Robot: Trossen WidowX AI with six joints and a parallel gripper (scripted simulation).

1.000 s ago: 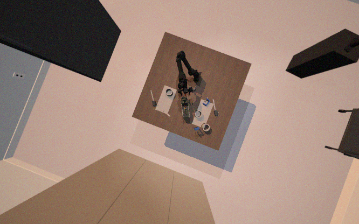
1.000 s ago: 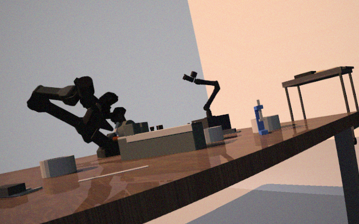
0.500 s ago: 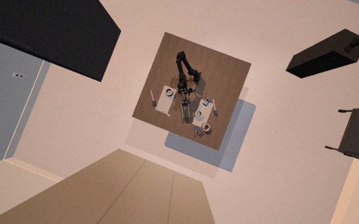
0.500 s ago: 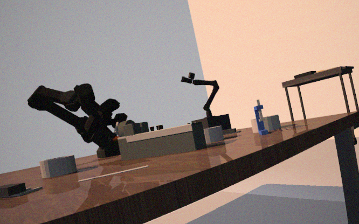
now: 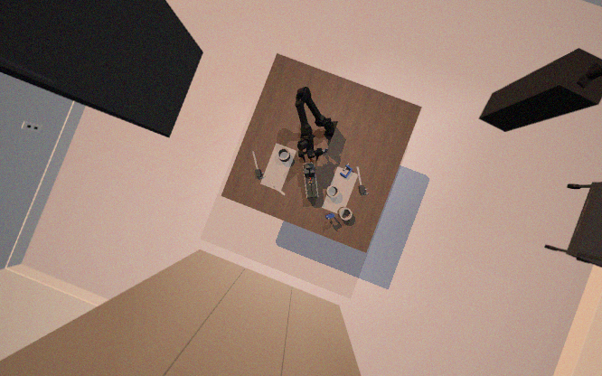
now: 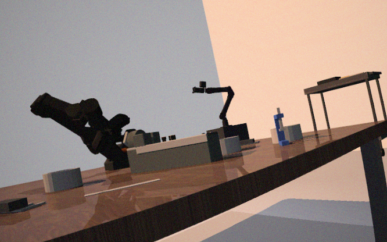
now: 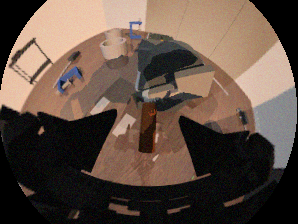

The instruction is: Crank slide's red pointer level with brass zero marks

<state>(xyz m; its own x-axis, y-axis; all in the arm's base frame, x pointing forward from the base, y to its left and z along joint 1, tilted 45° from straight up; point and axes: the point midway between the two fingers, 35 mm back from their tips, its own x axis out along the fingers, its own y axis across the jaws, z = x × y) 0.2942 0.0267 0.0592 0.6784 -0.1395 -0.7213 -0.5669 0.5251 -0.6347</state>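
My gripper tip is now 2 cm past the crank handle, 1 cm to the left of it and 2 cm below it. Round my gripper tip: red pointer 12 cm ahead, 6 cm to the left, 3 cm above; then thin white rod 33 cm ahead, 13 cm to the right, 5 cm below.
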